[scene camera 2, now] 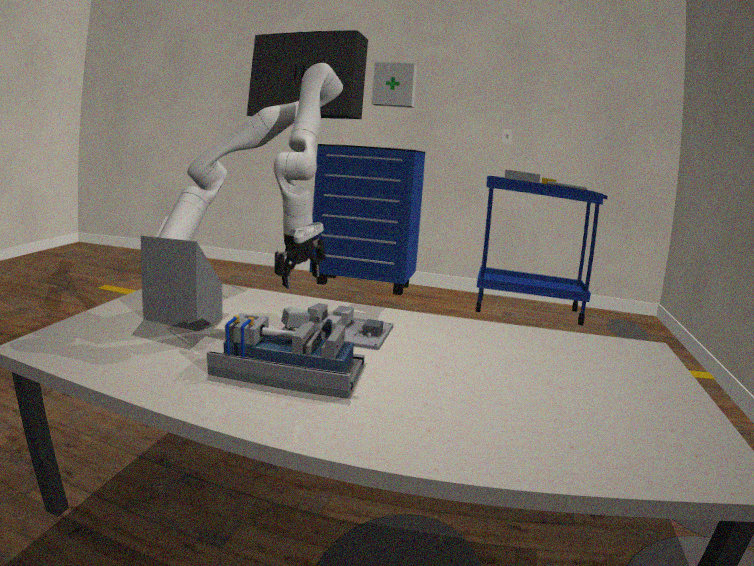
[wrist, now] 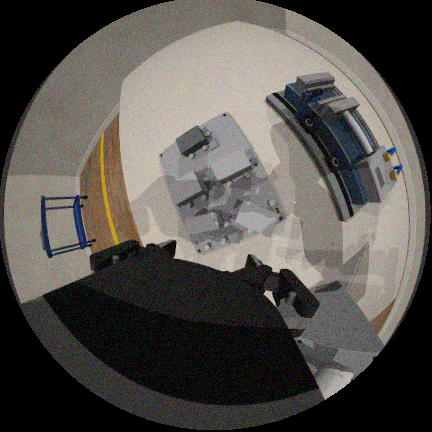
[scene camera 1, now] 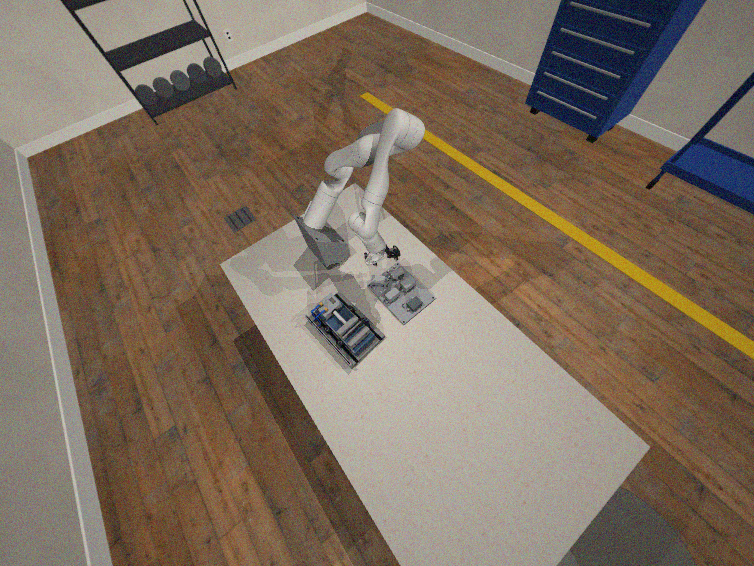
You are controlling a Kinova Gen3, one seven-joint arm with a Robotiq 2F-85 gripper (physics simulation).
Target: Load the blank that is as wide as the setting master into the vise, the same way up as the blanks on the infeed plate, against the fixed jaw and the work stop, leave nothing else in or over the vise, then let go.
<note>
My gripper (scene camera 2: 301, 282) is open and holds nothing. Also in view: a grey infeed plate (scene camera 1: 398, 307).
My gripper is seen too in the wrist view (wrist: 209, 255). The grey infeed plate shows as well in the wrist view (wrist: 256, 189).
</note>
